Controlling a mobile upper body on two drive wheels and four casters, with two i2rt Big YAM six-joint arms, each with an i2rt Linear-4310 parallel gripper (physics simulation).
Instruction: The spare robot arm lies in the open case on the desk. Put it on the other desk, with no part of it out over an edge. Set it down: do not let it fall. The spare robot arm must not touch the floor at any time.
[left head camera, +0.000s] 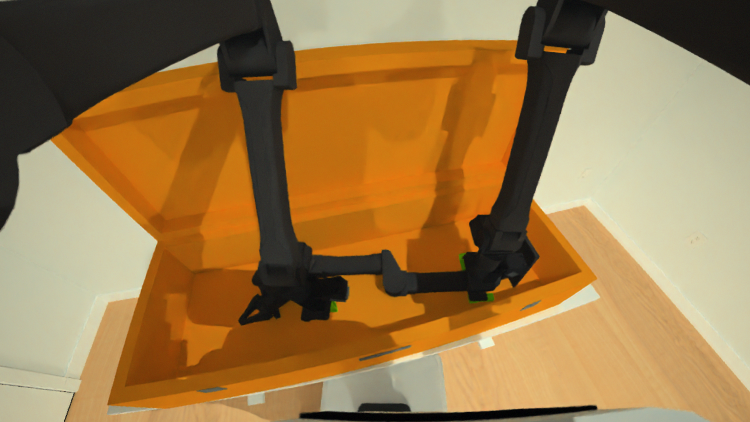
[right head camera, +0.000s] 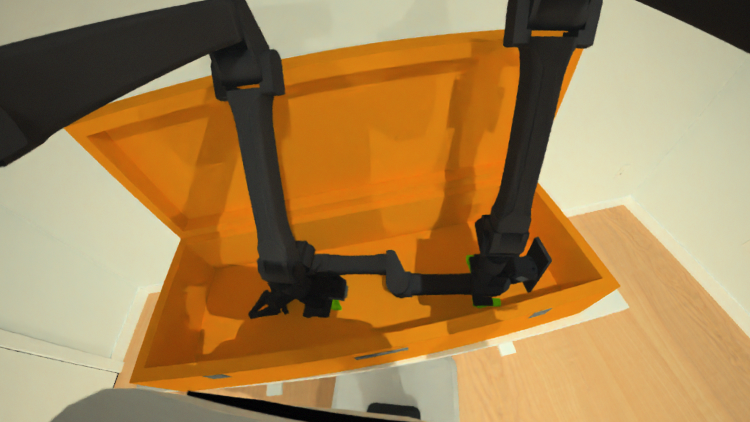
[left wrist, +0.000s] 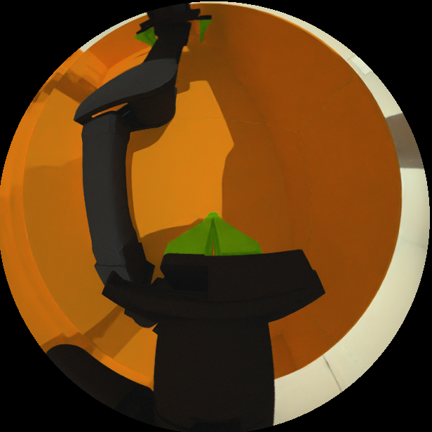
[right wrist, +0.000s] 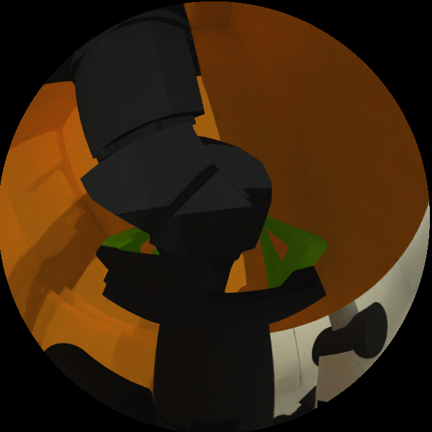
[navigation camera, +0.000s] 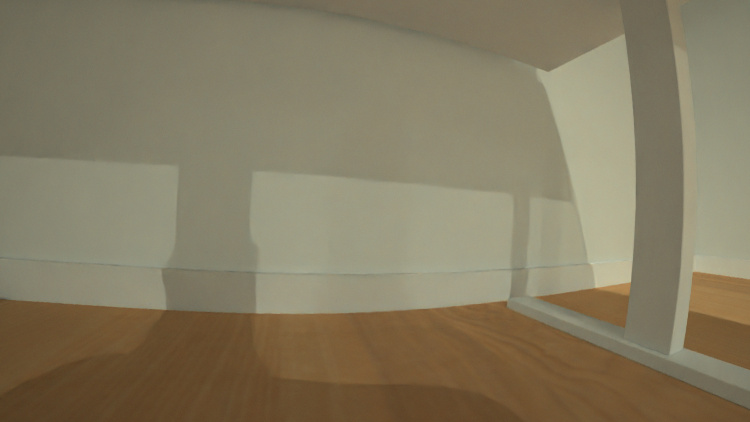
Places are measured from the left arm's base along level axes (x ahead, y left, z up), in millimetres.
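Where they show: left gripper, fingertip midpoint: (left head camera: 336, 310) (right head camera: 340, 309); right gripper, fingertip midpoint: (left head camera: 468, 286) (right head camera: 476, 290).
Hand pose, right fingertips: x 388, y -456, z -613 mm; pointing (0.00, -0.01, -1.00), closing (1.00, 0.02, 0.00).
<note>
Each offset is from my right fingertips to the top centre of the thing. "pt": to the spot under its first point. Level surfaces: height alone.
The dark grey spare robot arm (left head camera: 346, 264) (right head camera: 351, 264) (left wrist: 105, 185) (right wrist: 135, 85) lies inside the open orange case @[pt 224 mm back, 376 mm left, 76 mm up] (left head camera: 325, 367) (right head camera: 314, 367). Its black claw end lies at the left, its base plate at the right end. My left gripper (left wrist: 212, 217) is shut with its green fingertips together and nothing between them; it is low in the case, beside the spare arm's claw end. My right gripper (right wrist: 213, 218) is open low at the case's right end, its green fingers on either side of the spare arm near the base. My own wrists partly hide both ends of the spare arm.
The case's lid @[pt 259 mm ahead, 376 mm left, 357 mm up] (left head camera: 335, 125) (right head camera: 335, 131) stands open at the back, against the pale wall. A white desk edge (left head camera: 582, 298) shows under the case. Wooden floor @[797 mm down] (left head camera: 603, 356) lies beyond it. A desk leg @[pt 311 mm ahead, 243 mm right, 498 mm down] (navigation camera: 658, 183) stands at the right in the navigation view.
</note>
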